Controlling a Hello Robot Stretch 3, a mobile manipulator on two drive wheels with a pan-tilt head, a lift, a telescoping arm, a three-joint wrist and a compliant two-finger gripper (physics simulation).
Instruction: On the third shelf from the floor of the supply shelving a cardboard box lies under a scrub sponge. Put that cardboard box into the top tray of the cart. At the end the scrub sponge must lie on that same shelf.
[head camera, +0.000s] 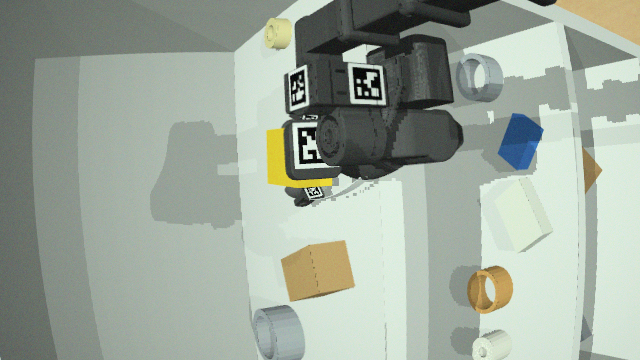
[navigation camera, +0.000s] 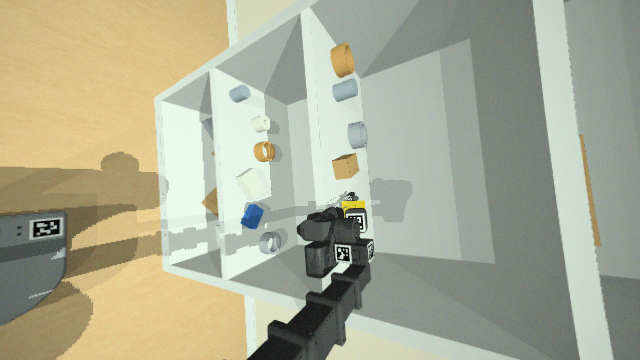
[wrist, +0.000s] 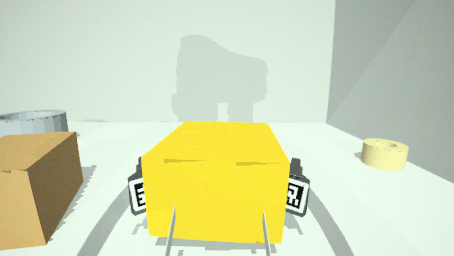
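Places are measured from the robot's base along level axes (x left, y back, z up), in metres.
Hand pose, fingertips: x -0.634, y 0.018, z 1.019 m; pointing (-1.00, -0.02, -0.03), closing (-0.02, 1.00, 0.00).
After its pixels a point has its place.
My gripper (wrist: 220, 161) {x -0.634, y 0.018, z 1.019 m} is shut on the yellow scrub sponge (head camera: 275, 157) {x -0.618, y 0.020, z 1.050 m} (navigation camera: 353, 204) {x -0.557, y -0.008, z 1.043 m} (wrist: 215, 140), with a fingertip at each side. The sponge is low over the shelf (head camera: 340, 215) {x -0.568, y -0.056, z 0.991 m} (navigation camera: 335, 115) {x -0.596, y -0.301, z 0.991 m} (wrist: 400, 210); whether its underside touches is hard to tell. The brown cardboard box (head camera: 330, 267) {x -0.551, y -0.115, z 1.018 m} (navigation camera: 345, 166) {x -0.548, y -0.121, z 1.031 m} (wrist: 55, 185) stands on the same shelf, left of the sponge in the wrist view, apart from it and with its top uncovered. The wrist hides part of the sponge in the head and navigation views. The cart does not show.
A grey ring (head camera: 285, 332) {x -0.699, y -0.242, z 1.021 m} (navigation camera: 357, 135) {x -0.697, y -0.248, z 1.028 m} (wrist: 37, 120) stands beyond the box. A pale yellow roll (head camera: 277, 33) {x -0.676, y 0.207, z 1.014 m} (wrist: 384, 154) is near the side wall (wrist: 400, 75). The shelf below holds a blue block (head camera: 520, 142) {x -0.592, y 0.035, z 0.574 m} (navigation camera: 252, 216) {x -0.589, y 0.034, z 0.574 m} and a white box (head camera: 522, 215) {x -0.595, y -0.102, z 0.574 m} (navigation camera: 252, 184) {x -0.597, y -0.103, z 0.574 m}.
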